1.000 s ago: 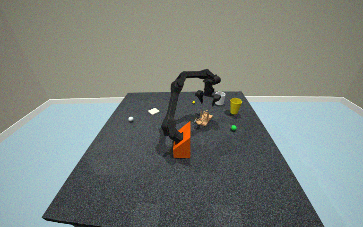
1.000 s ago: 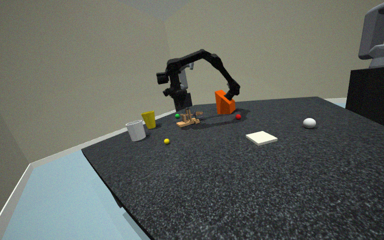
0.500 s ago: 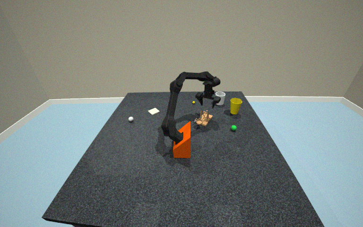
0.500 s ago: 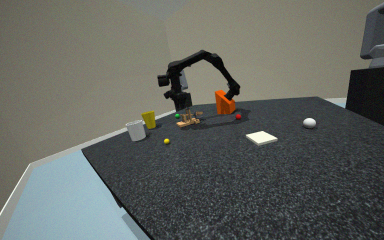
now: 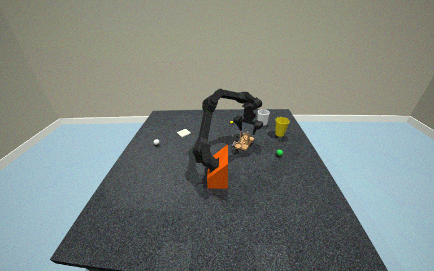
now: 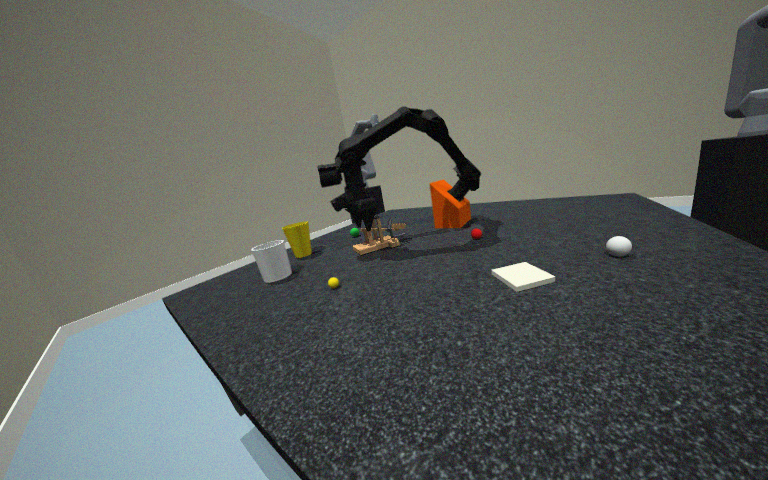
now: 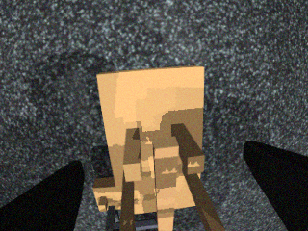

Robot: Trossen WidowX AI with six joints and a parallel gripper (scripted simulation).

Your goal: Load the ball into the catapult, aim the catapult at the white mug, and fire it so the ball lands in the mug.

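Right now my gripper tip is 330 mm to the right of the red ball, 130 mm past it and 60 mm above it. From my gripper tip the other things lie so: yellow ball (240 mm ahead, 90 mm to the left, 60 mm below); green ball (190 mm to the right, 150 mm behind, 50 mm below); wooden catapult (50 mm to the left, 50 mm behind, 20 mm below).
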